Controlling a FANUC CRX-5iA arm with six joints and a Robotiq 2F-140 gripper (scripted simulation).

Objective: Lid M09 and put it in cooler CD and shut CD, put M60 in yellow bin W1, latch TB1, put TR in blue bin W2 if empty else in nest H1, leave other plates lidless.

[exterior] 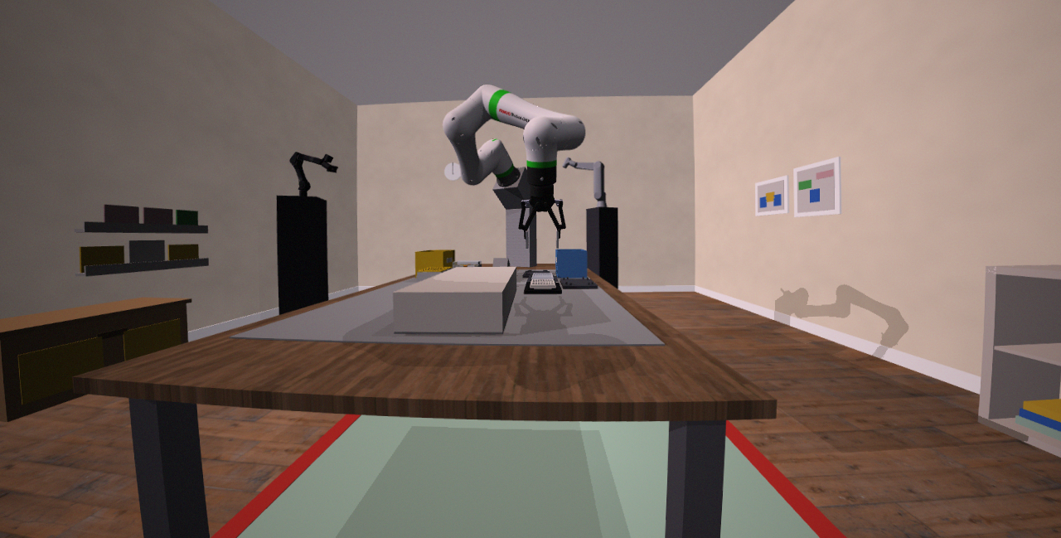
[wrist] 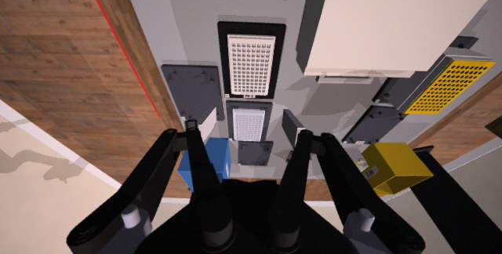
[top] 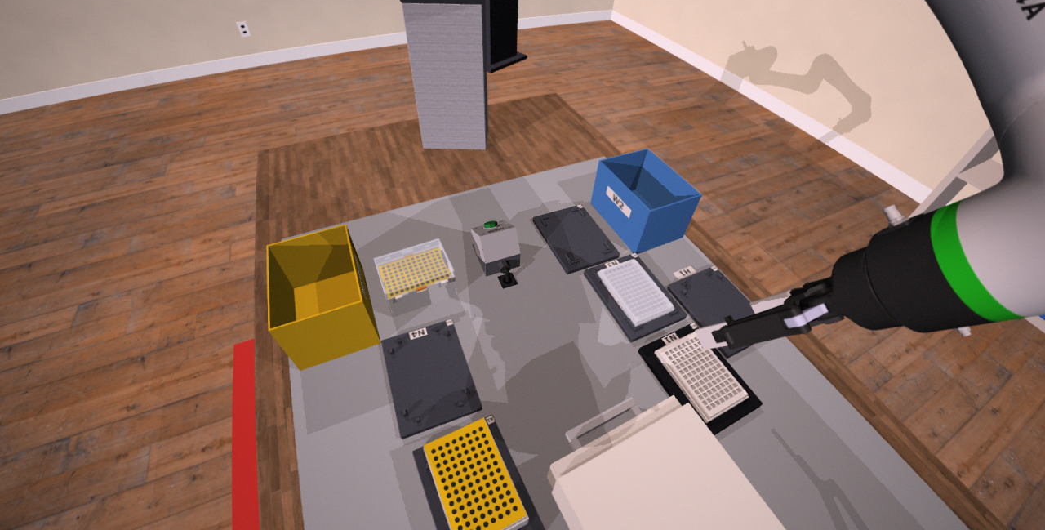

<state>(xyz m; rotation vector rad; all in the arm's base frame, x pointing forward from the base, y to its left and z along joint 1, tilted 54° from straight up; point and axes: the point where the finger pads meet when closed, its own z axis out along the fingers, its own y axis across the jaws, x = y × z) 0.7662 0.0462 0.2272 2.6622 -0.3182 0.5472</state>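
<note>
My hand is 150 mm above the white assay plate. Also, from my hand: black nest N1: 160 mm below; then nest H1: 160 mm to the left, 160 mm below, 20 mm behind; then lid: 220 mm to the right, 140 mm below, 30 mm ahead.
</note>
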